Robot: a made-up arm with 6 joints.
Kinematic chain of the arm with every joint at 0, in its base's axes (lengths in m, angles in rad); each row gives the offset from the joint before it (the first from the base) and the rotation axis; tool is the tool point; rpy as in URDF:
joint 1: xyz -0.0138 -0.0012 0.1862 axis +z
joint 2: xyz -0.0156 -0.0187 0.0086 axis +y
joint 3: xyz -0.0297 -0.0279 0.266 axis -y
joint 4: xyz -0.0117 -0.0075 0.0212 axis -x
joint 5: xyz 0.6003 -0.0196 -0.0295 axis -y
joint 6: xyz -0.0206 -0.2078 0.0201 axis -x
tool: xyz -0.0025 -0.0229 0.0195 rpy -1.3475 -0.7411 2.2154
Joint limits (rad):
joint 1: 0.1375..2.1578
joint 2: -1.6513..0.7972
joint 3: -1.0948..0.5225
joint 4: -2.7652..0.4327
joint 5: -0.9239..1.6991
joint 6: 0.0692..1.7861
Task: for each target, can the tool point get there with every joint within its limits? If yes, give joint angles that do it. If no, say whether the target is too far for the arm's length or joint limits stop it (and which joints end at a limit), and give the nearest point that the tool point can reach.
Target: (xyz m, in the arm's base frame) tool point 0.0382 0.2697 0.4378
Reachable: yes | joints 0.9744 -1.4251 -0.7790 -2.4716 -0.0705 0.9208
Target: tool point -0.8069 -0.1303 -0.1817
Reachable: no: joint limits stop it (at a limit: joint 1, joint 2, joint 4, joint 5, joint 6) | nearest point -0.3534 0.1507 -0.1252 | short by 0.537 m
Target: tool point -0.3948 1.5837 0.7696
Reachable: no: too far | nearest point -0.1995 0.7711 0.4779 | short by 0.885 m
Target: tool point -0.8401 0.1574 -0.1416
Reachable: no: joint limits stop it (at a limit: joint 1, joint 2, joint 4, joint 5, joint 6) | nearest point -0.4553 0.3040 -0.0280 | short by 0.427 m
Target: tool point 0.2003 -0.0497 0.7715
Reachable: yes | joints 0.6540 -0.8481 0.3227 -0.8570 1.4348 0.8551
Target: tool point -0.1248 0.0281 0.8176
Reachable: yes | joints 1.1820 -0.9980 0.3998 -2.1453 1.4780 0.6111
